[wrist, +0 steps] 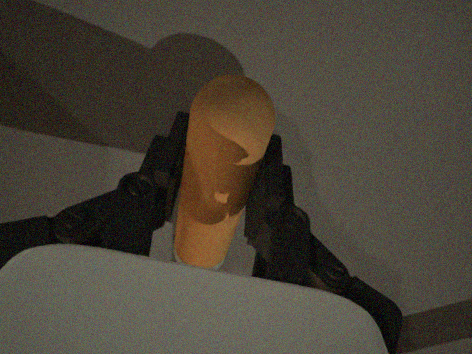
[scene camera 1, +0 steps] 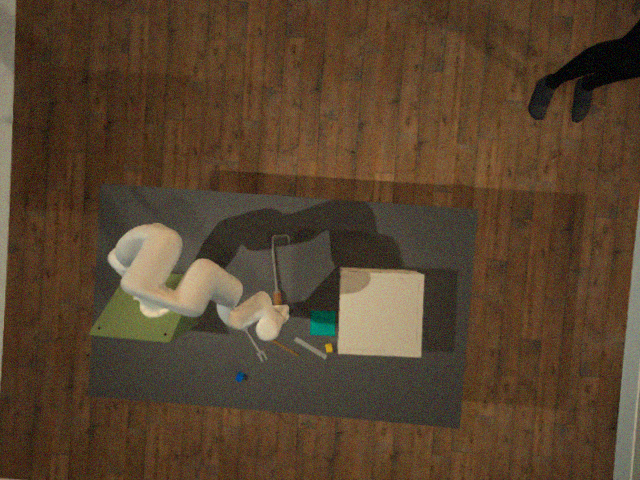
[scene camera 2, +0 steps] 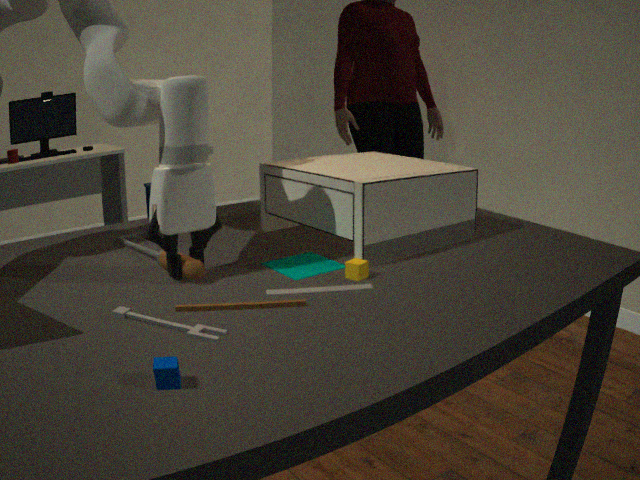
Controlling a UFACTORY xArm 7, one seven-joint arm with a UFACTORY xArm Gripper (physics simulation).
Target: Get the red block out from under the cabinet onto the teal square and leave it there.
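Places are measured from the arm's base along level axes (x ahead, y left, z up), in millimetres.
Pixels of known places: gripper, between the fingertips: (wrist: 223, 147) (scene camera 2: 186, 275).
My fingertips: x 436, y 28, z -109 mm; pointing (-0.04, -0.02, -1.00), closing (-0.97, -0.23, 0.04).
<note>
Behind a point stands the place of what it marks.
A hooked tool with a thin grey rod (scene camera 1: 275, 263) {x 391, y 205, z -97 mm} (scene camera 2: 140, 248) {x 389, y 184, z -99 mm} and a thick orange handle (scene camera 1: 277, 298) {x 428, y 72, z -80 mm} (scene camera 2: 193, 269) {x 438, y -12, z -87 mm} (wrist: 231, 112) {x 448, y -8, z -80 mm} lies on the table. Its bent end points away from the cabinet's side, toward the table's far edge in the top view. My gripper (scene camera 2: 186, 266) {x 436, y 28, z -109 mm} (wrist: 223, 147) {x 436, y 28, z -109 mm} is shut on the handle, one black finger on each side, down at table height. The teal square (scene camera 1: 323, 322) {x 626, y -1, z -112 mm} (scene camera 2: 305, 266) {x 623, y -13, z -112 mm} lies flat before the cabinet (scene camera 1: 381, 312) {x 823, y 110, z 22 mm} (scene camera 2: 418, 206) {x 818, y -50, z -31 mm}. The red block does not show in any view.
A yellow block (scene camera 1: 328, 347) {x 662, y -90, z -87 mm} (scene camera 2: 356, 269) {x 656, y -108, z -95 mm} stands by the cabinet's front corner post. A pale bar (scene camera 1: 310, 348) {x 591, y -116, z -111 mm} (scene camera 2: 319, 289) {x 591, y -114, z -112 mm}, a brown stick (scene camera 1: 285, 347) {x 490, y -128, z -107 mm} (scene camera 2: 240, 305) {x 468, y -126, z -107 mm}, a forked tool (scene camera 1: 254, 343) {x 361, y -134, z -108 mm} (scene camera 2: 165, 321) {x 361, y -133, z -107 mm} and a blue block (scene camera 1: 240, 377) {x 331, y -273, z -88 mm} (scene camera 2: 166, 374) {x 323, y -289, z -95 mm} lie nearby. A person (scene camera 2: 379, 56) stands behind the cabinet.
</note>
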